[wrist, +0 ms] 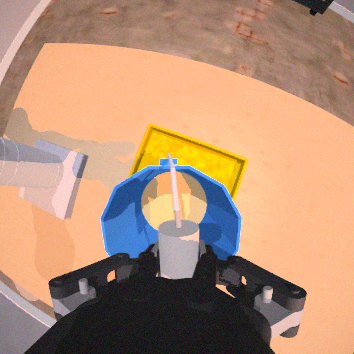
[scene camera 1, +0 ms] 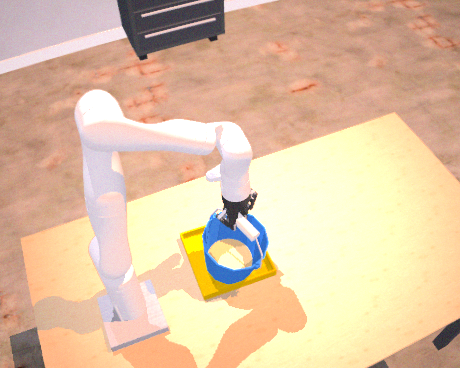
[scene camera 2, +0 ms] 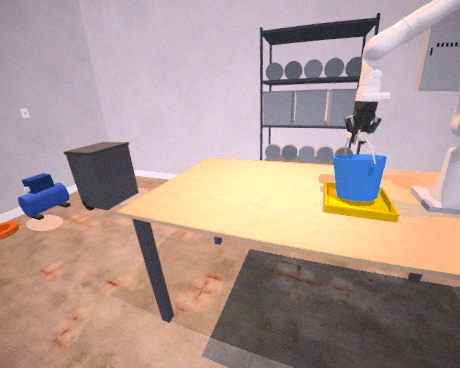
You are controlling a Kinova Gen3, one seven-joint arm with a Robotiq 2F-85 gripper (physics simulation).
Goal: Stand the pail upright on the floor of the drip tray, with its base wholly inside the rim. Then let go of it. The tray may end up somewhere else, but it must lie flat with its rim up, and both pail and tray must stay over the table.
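Frame: origin at the arm's base, x ahead, y left, z up, level; centimetres.
Seen in the pictures: gripper, fingertip midpoint: (wrist: pixel 180 248) (scene camera 1: pixel 238 224) (scene camera 2: pixel 357 144); arm's base, link origin: (wrist: pixel 49 170) (scene camera 1: pixel 130 306) (scene camera 2: pixel 445 198).
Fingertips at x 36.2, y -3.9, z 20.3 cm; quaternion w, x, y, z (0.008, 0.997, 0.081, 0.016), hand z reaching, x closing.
Pixels of each thing's top centre, then the offset from my fingertips to it. "*": a spot on its surface instead. Level surfaces: height alone.
- yellow drip tray, top centre: (wrist: pixel 179 190) (scene camera 1: pixel 226 251) (scene camera 2: pixel 356 195) dx -1.4, dy +4.6, dz -20.0 cm
- pail's handle, surface spot: (wrist: pixel 179 240) * dx -0.4, dy +2.6, dz +5.0 cm
- wooden table, surface height: dz -23.2 cm
The blue pail (scene camera 1: pixel 230 274) (scene camera 2: pixel 357 177) (wrist: pixel 120 220) is upright over the yellow drip tray (scene camera 1: pixel 200 280) (scene camera 2: pixel 360 211) (wrist: pixel 200 142). In scene camera 2 its base appears low within the tray's rim; whether it touches the tray floor cannot be told. The tray lies flat on the table, rim up. My gripper (scene camera 1: pixel 234 223) (scene camera 2: pixel 356 140) (wrist: pixel 180 248) is above the pail's opening, shut on the white grip of the pail's handle (scene camera 1: pixel 248 227) (wrist: pixel 179 240). The handle stands raised. The pail hides part of the tray floor, and its underside is hidden.
The wooden table (scene camera 1: pixel 350 200) (scene camera 2: pixel 225 195) (wrist: pixel 290 150) extends around the tray. The robot's base plate (scene camera 1: pixel 140 327) (scene camera 2: pixel 435 200) (wrist: pixel 55 187) stands on it beside the tray. A shelf rack (scene camera 2: pixel 261 107) and a dark cabinet (scene camera 2: pixel 102 175) stand beyond the table.
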